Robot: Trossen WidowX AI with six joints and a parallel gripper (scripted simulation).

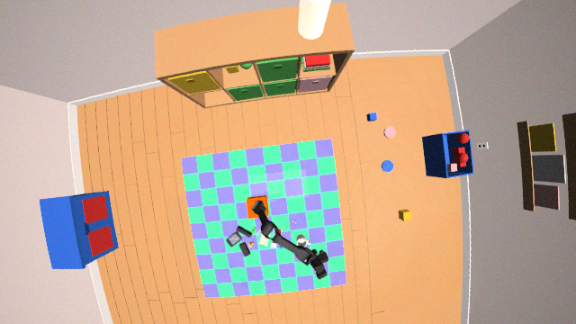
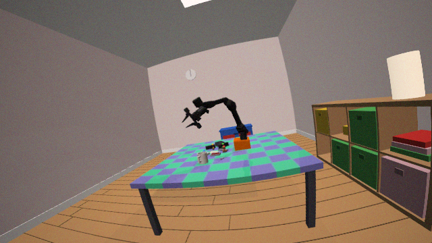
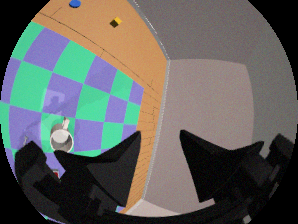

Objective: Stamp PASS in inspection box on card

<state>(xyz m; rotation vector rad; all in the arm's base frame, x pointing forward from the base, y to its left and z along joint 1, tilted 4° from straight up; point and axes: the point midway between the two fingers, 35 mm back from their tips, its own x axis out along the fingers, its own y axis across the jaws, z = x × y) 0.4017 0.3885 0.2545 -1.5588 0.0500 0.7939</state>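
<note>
Right now the green-knobbed stamp is 49 cm to the right of my gripper tip, 32 cm below it and 18 cm behind it. From my gripper tip the other things lie so: red ink pad (34 cm below, 30 cm to the right, 13 cm behind); white mug (31 cm below, 9 cm to the right, 6 cm behind); blue-knobbed stamp (32 cm below, 28 cm to the right, 3 cm behind).
</note>
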